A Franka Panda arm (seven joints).
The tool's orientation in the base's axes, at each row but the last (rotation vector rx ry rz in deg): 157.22 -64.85 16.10; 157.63 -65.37 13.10; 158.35 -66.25 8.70; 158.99 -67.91 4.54; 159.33 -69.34 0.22; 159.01 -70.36 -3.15; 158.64 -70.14 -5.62; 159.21 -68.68 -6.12; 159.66 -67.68 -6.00; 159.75 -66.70 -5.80; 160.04 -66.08 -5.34; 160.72 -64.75 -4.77; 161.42 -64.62 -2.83
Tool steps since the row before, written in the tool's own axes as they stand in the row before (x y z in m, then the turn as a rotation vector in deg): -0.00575 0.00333 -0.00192 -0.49 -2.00 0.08; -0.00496 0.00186 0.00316 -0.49 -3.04 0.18; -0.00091 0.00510 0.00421 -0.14 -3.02 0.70; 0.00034 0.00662 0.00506 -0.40 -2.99 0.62; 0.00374 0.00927 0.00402 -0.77 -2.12 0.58; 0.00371 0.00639 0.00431 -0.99 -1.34 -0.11; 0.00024 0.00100 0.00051 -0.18 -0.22 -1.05; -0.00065 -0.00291 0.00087 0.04 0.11 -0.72; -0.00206 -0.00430 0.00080 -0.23 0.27 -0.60; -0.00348 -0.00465 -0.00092 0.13 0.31 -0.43; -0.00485 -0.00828 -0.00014 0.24 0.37 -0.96; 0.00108 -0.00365 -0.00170 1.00 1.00 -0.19; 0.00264 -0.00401 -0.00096 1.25 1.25 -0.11
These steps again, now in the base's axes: -0.00658 0.00199 0.00077 1.09 1.72 -0.34; -0.00453 0.00148 -0.00392 1.83 2.42 -0.53; -0.00412 -0.00362 -0.00381 2.08 2.08 -0.99; -0.00455 -0.00545 -0.00437 1.88 2.25 -0.93; -0.00438 -0.00940 -0.00291 1.00 1.94 -0.82; -0.00253 -0.00737 -0.00353 0.33 1.64 -0.05; -0.00062 -0.00088 -0.00038 0.15 0.36 1.02; 0.00156 0.00239 -0.00123 0.03 -0.05 0.73; 0.00154 0.00439 -0.00132 -0.29 0.03 0.63; 0.00093 0.00580 0.00034 -0.08 -0.27 0.47; 0.00237 0.00926 -0.00090 0.01 -0.35 1.00; 0.00345 0.00201 0.00121 0.05 -1.39 0.31; 0.00473 0.00115 0.00053 0.06 -1.75 0.26
